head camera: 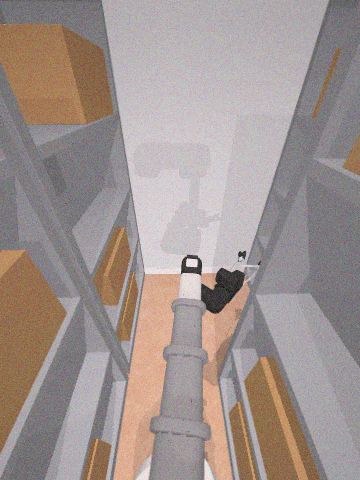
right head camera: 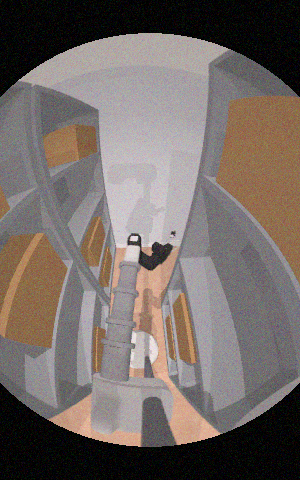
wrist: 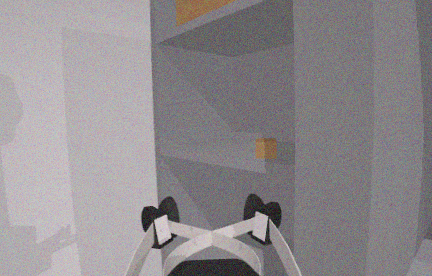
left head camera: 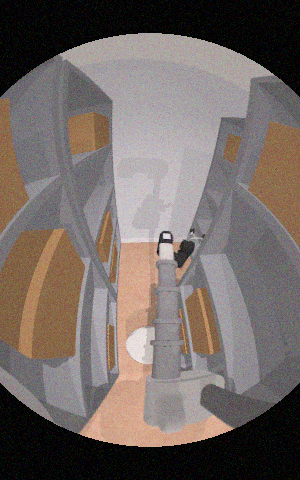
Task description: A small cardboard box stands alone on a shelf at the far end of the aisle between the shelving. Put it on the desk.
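Seen in the pictures: gripper, between the fingertips: (head camera: 254, 257) (right head camera: 180, 234) (wrist: 211, 211) (left head camera: 198, 232); robot's base, origin of its link: (right head camera: 137, 348) (left head camera: 146, 343).
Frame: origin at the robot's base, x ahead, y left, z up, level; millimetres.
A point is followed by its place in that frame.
The small cardboard box (wrist: 265, 148) @[z 992, x 1013, y -672 mm] stands alone on a grey shelf (wrist: 210, 152) @[z 963, x 1231, y -629 mm] in the wrist view, right of centre, close to an upright panel. The box does not show in the head views. My gripper (wrist: 211, 211) @[z 1005, x 675, y -247 mm] (head camera: 251, 260) @[z 1005, x 675, y -247 mm] is open, with its fingers wide apart and no thing between them. In the wrist view the box is above and beyond the right fingertip, apart from it. In the head view the gripper points toward the far end of the right shelving, and the rack's edge partly hides it. The desk does not show.
Left shelving (head camera: 45, 195) @[z 1312, x 513, y 387 mm] and right shelving (head camera: 283, 220) @[z 1264, x 538, y -228 mm] stand close on both sides of my arm and hold large boxes (head camera: 50, 75) @[z 1568, x 918, y 536 mm] (left head camera: 89, 132) @[z 1548, x 925, y 485 mm] (right head camera: 70, 145) @[z 1537, x 923, y 504 mm]. A pale wall (head camera: 215, 65) @[z 1639, x 1503, y -54 mm] closes the aisle. Another box (wrist: 197, 10) @[z 1455, x 1270, y -617 mm] shows on the shelf above.
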